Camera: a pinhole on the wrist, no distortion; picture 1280 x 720 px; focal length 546.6 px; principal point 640.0 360.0 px. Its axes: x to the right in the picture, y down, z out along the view. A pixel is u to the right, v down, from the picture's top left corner.
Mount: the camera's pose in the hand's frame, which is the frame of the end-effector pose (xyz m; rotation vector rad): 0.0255 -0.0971 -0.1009 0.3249 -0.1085 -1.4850
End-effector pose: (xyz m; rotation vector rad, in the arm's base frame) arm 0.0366 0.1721 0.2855 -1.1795 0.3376 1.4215
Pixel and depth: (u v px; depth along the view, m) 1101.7 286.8 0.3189
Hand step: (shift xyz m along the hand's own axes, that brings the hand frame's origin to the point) -0.0770 -0.4122 0.1565
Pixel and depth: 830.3 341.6 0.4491
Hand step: -0.0958 -0.3183 0.3025
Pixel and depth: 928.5 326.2 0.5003
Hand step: -0.1150 -0.4330 0.3332
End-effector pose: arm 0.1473 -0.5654 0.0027 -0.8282 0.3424 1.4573
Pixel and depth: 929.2 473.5 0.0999
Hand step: 0.0233 -0.1629 -0.0067
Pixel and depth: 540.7 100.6 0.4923
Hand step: -0.3391 -0.0931 0.3138
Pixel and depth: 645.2 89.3 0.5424
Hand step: -0.3776 -0.1957 0.3398
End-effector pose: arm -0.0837 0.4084 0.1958 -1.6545 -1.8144 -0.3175
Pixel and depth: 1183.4 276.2 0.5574
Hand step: -0.1565 -0.7307 0.3355
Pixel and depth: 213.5 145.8 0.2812
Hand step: -0.1756 0.0727 0.1638
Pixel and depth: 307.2 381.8 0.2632
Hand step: -0.0497 0.0231 0.1729
